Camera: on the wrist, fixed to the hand. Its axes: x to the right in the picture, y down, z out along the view.
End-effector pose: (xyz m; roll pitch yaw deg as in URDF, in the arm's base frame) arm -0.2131 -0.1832 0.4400 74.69 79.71 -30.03
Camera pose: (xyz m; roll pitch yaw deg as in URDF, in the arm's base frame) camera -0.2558 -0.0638 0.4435 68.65 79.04 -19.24
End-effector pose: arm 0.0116 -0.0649 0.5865 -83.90 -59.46 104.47
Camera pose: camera 0.1341 -0.0958 0.5982 -97.74 -58.23 101.20
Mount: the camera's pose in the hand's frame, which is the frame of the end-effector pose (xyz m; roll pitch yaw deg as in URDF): -0.0207 -0.0695 -0.1041 -16.63 1.84 1.00
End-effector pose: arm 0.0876 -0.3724 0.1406 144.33 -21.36 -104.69
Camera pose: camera 0.2099 -0.3679 0.1741 127.58 -23.44 -104.41
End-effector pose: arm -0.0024 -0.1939 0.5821 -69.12 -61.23 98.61
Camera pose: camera 0.1234 -0.2096 0.5774 -83.42 -59.61 95.92
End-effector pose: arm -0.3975 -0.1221 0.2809 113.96 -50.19 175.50
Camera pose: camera -0.4102 -0.2448 0.2514 95.71 -51.83 177.56
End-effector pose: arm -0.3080 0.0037 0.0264 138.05 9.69 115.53
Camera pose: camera -0.4109 -0.0623 0.0604 121.48 7.65 116.02
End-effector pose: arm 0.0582 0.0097 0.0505 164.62 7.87 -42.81
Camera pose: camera 0.1157 0.0854 0.1345 147.92 5.83 -43.29
